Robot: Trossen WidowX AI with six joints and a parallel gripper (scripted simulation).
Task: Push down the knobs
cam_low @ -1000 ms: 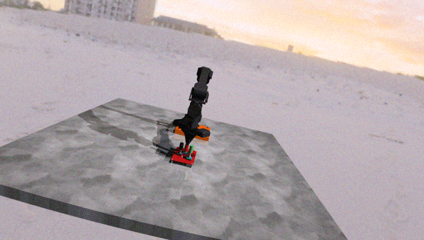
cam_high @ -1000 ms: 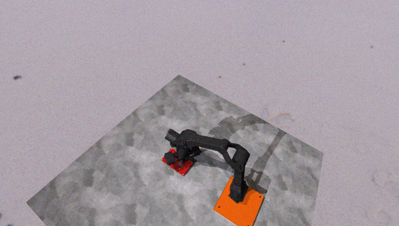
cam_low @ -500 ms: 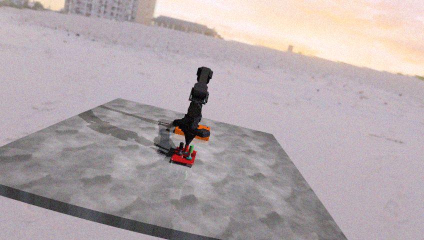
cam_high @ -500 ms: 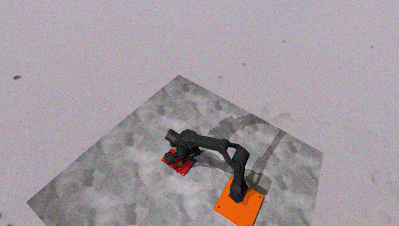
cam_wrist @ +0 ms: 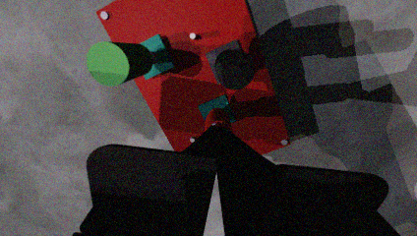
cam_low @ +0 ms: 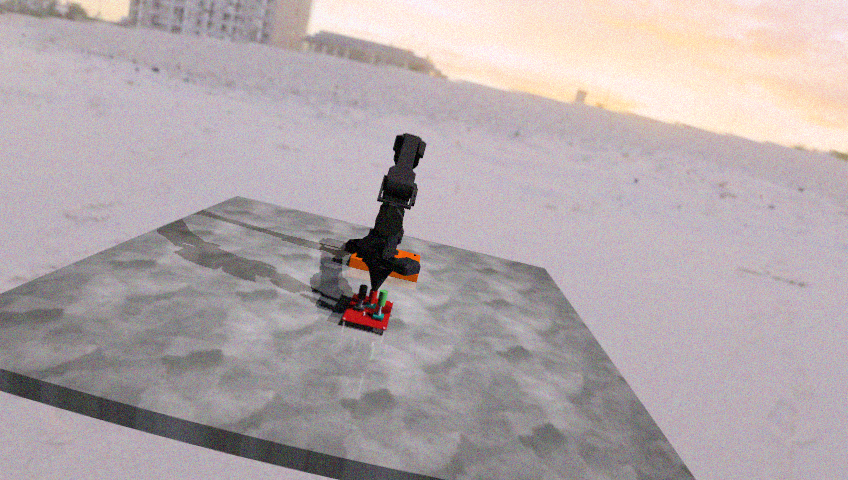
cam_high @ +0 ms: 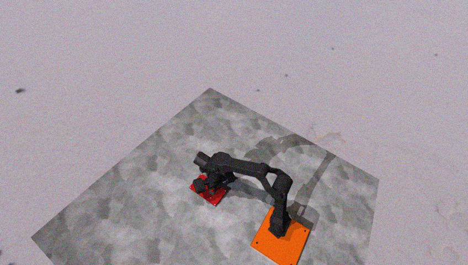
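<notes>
Now: gripper tip 10 mm above the red knob. Also, from my gripper tip: green knob: 50 mm ahead, 30 mm to the left, 10 mm above.
</notes>
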